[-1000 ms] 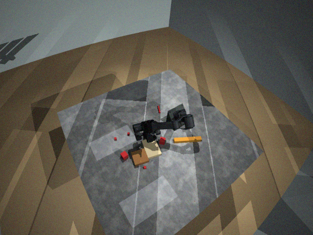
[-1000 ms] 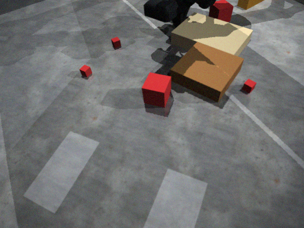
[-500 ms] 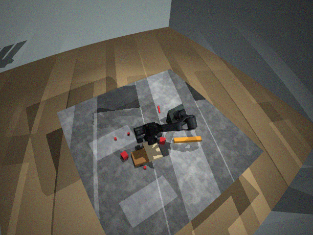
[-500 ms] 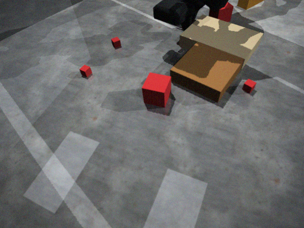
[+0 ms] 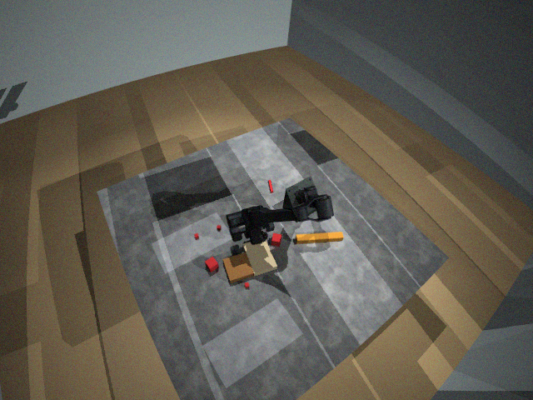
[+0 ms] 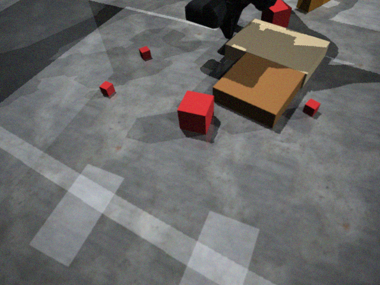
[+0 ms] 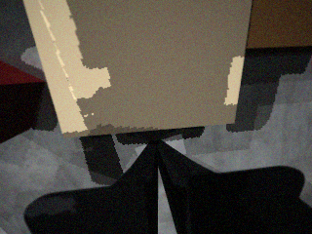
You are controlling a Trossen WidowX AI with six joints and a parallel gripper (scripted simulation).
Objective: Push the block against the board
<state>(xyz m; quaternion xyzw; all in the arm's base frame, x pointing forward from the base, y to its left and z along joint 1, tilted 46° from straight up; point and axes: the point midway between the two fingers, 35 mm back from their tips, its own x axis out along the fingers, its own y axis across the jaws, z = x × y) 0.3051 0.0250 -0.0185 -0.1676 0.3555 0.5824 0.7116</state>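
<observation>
Now: the cream rectangular board 9 cm to the left of my gripper tip, 3 cm ahead of it and 1 cm above it. From my gripper tip the other things lie so: red stick: 28 cm behind, 19 cm to the right; long orange bar: 25 cm behind, 19 cm to the left, 1 cm above; brown square block: 13 cm ahead, 8 cm to the left, 1 cm above.
</observation>
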